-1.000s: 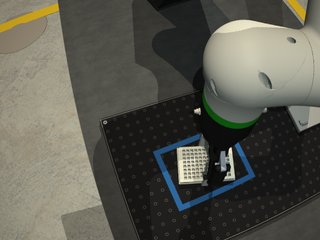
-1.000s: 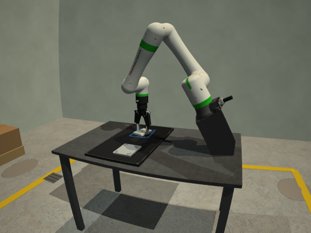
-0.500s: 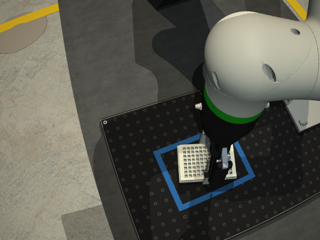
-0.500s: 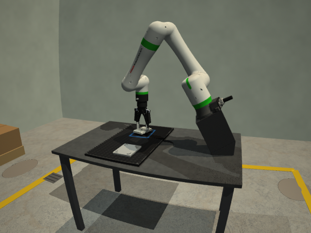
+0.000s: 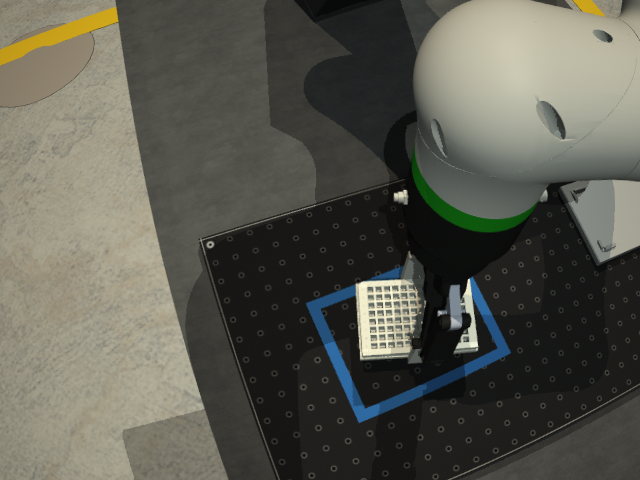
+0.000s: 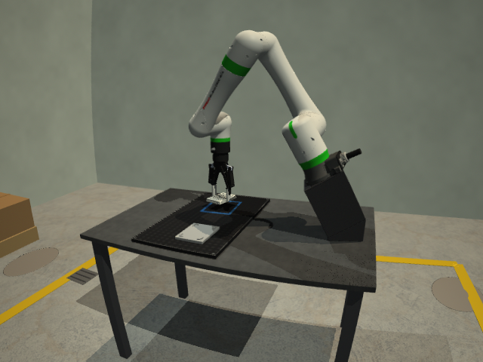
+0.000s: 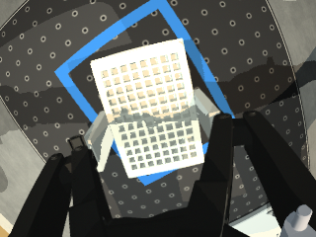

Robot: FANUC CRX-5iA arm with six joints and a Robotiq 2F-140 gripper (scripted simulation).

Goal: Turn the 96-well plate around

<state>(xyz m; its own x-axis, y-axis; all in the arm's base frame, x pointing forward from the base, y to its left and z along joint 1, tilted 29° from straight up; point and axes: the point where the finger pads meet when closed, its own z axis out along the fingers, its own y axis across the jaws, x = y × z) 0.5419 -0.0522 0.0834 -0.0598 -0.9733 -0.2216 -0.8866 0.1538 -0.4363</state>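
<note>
My hand is 330 mm to the right of the grey plate nest N1, 120 mm past it and 60 mm above it. From my hand the other things lie so: dark table 150 mm to the left, 70 mm below, 40 mm behind; then white 96-well plate 20 mm below.
</note>
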